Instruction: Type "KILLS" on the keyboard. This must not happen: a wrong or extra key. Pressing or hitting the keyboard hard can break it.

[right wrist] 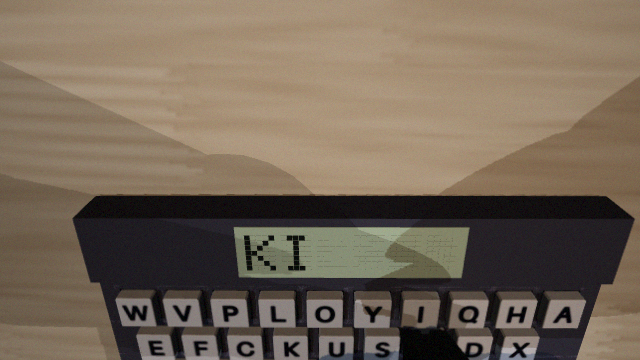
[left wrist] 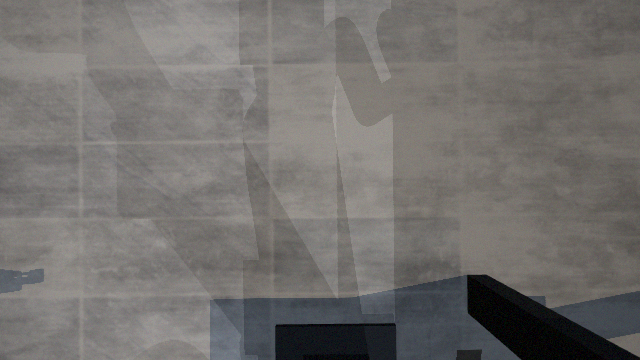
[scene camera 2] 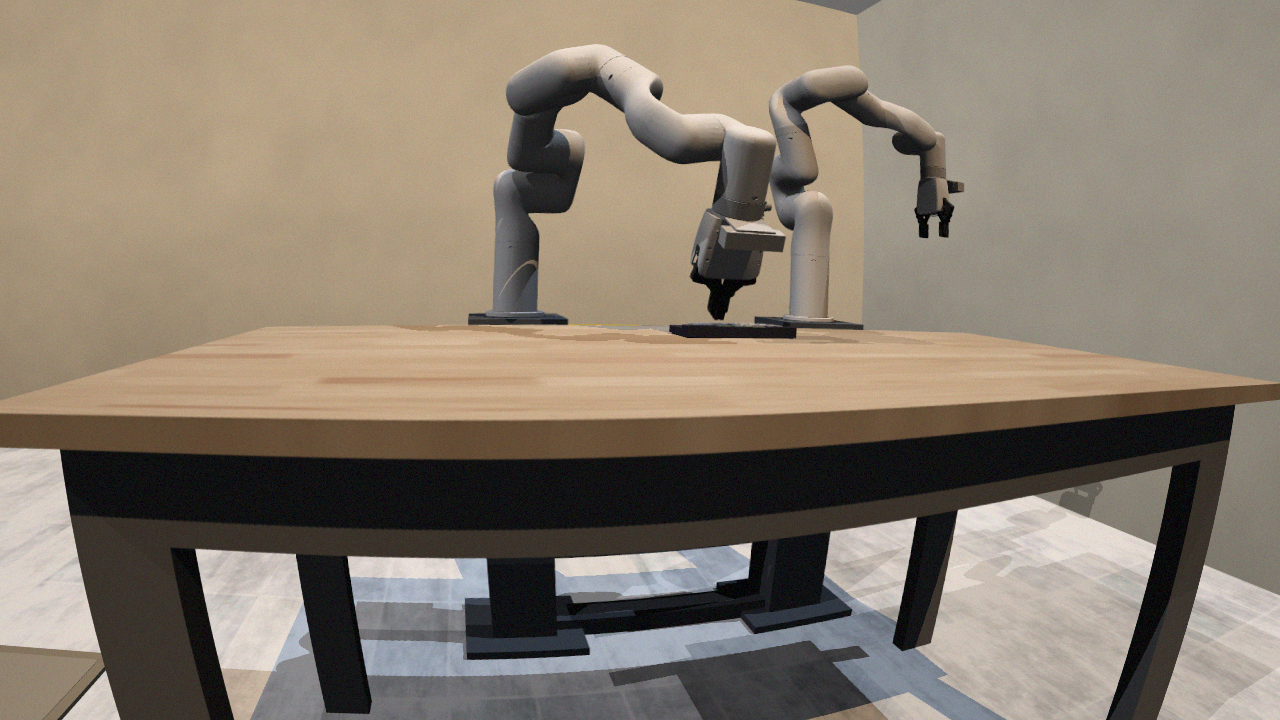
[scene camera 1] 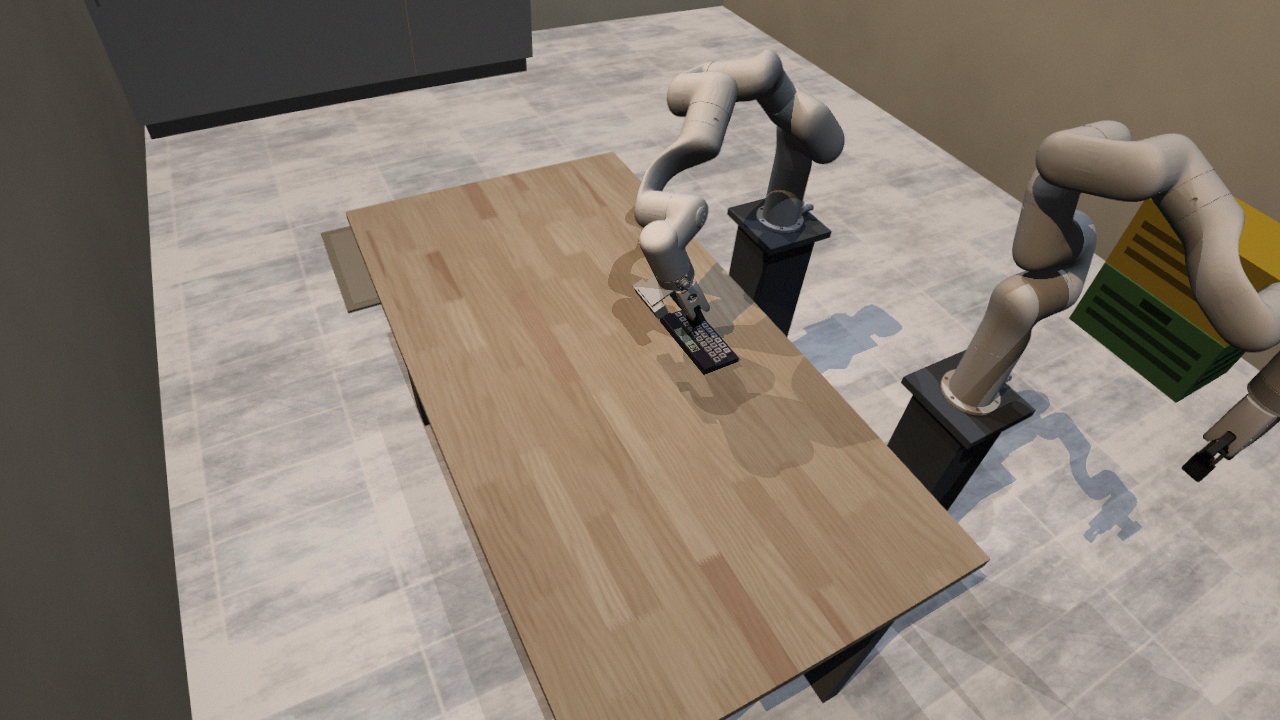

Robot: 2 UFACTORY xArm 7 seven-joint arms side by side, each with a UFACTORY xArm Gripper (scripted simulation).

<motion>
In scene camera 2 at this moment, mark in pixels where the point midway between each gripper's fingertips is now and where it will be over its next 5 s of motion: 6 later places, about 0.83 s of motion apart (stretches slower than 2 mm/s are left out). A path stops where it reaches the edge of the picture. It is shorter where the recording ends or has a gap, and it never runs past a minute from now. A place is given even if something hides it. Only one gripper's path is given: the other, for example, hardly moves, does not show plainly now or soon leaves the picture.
My right gripper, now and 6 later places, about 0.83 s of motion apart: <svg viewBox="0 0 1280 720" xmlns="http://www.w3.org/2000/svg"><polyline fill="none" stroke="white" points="715,316 743,315 745,320 745,321 745,317 745,320 745,322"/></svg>
</motion>
